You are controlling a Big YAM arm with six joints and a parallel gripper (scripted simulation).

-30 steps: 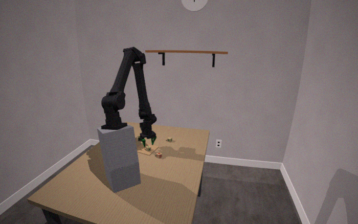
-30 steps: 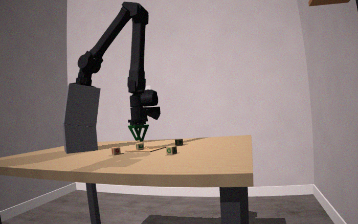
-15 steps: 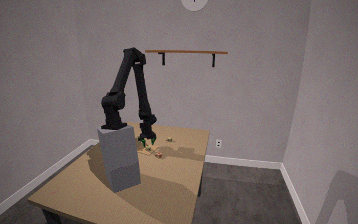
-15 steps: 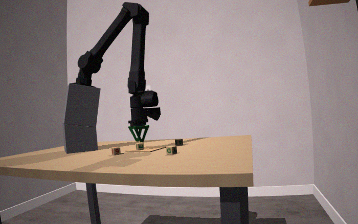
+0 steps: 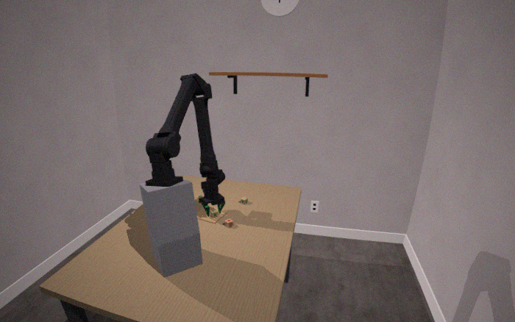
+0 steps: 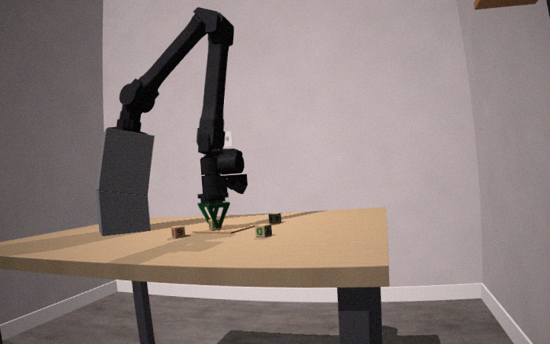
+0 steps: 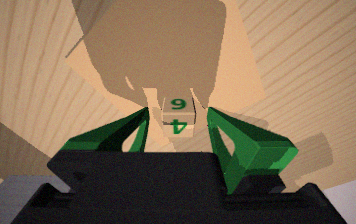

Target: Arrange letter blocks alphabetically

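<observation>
Right now my hand is 10 mm short of the pale mat, 30 mm to the right of it and 20 mm above it. Also, from my hand: dark block (120 mm ahead, 160 mm to the left); green-lettered block (210 mm ahead, 80 mm to the right).
</observation>
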